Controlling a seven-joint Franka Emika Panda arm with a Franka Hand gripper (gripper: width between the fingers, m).
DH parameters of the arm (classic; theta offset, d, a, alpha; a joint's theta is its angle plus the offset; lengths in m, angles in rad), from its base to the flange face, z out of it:
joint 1: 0 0.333 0 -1.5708
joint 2: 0 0 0 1.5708
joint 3: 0 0.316 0.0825 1.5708
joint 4: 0 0 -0.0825 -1.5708
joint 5: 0 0.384 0 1.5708
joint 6: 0 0 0.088 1.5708
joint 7: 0 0.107 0 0
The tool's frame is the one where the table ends.
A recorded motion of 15 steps. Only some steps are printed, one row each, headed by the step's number.
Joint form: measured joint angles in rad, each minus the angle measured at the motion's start. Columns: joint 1, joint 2, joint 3, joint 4, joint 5, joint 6, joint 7.
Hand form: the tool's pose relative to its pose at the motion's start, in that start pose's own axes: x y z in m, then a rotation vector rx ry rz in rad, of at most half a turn. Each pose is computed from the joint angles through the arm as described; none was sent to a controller.
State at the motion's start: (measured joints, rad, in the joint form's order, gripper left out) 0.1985 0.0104 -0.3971 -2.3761 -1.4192 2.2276 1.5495
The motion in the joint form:
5: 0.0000 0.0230 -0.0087 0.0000 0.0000 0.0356 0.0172
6: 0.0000 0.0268 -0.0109 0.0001 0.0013 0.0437 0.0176
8: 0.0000 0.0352 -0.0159 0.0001 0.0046 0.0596 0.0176
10: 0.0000 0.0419 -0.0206 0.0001 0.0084 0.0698 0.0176
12: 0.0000 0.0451 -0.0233 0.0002 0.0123 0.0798 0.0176
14: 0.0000 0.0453 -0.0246 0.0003 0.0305 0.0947 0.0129
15: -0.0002 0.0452 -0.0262 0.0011 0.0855 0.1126 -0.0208
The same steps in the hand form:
5: -0.0066 -0.0062 0.0055 0.0202 -0.0117 0.0024
6: -0.0076 -0.0072 0.0065 0.0252 -0.0150 0.0017
8: -0.0101 -0.0090 0.0089 0.0342 -0.0227 -0.0005
10: -0.0120 -0.0100 0.0113 0.0383 -0.0302 -0.0010
12: -0.0128 -0.0108 0.0121 0.0451 -0.0354 0.0006
14: -0.0131 -0.0120 0.0113 0.0589 -0.0495 0.0088
15: -0.0133 -0.0132 0.0101 0.0769 -0.0892 0.0140

